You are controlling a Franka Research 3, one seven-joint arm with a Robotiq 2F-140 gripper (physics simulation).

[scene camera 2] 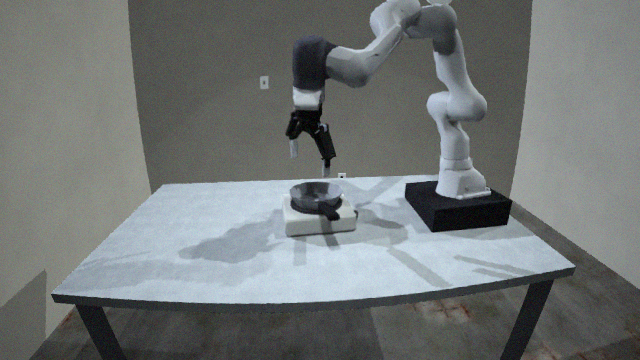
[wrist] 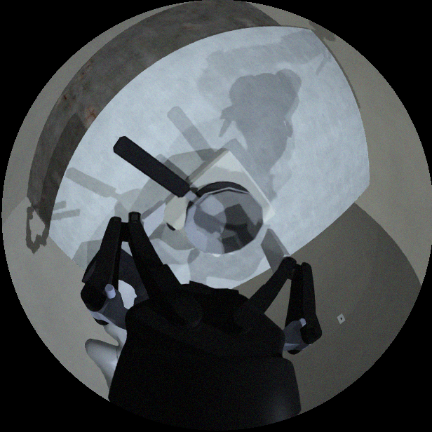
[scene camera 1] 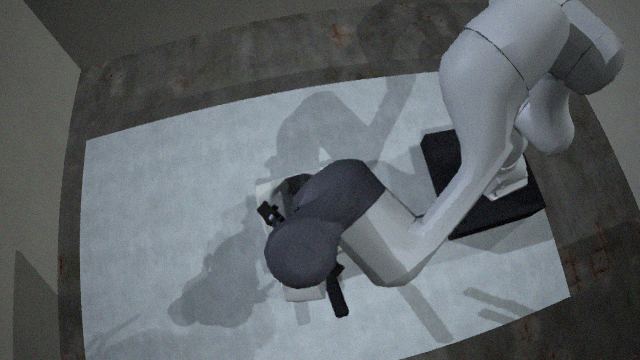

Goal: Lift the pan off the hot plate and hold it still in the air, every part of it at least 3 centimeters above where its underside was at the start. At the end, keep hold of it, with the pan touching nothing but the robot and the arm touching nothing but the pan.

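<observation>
The grey pan [scene camera 2: 316, 192] [wrist: 225, 220] rests upright on the cream hot plate [scene camera 2: 302, 225] [wrist: 228, 165]. Its black handle [scene camera 1: 338, 297] [scene camera 2: 329, 211] [wrist: 150, 167] sticks out past the plate's edge, toward the front of the table in the scene camera 2 view. My gripper [scene camera 2: 310, 160] [wrist: 215, 224] is wide open and empty, pointing down above the pan with a gap between. In the scene camera 1 view the arm's wrist hides most of the pan and gripper; one finger shows left of it.
The white table [scene camera 1: 150, 200] [scene camera 2: 165, 210] bears the hot plate. The arm's black base block [scene camera 1: 525, 205] [scene camera 2: 470, 217] stands to the right of the hot plate. A small dark knob [scene camera 2: 356, 215] is on the hot plate's side. Arm shadows fall across the table.
</observation>
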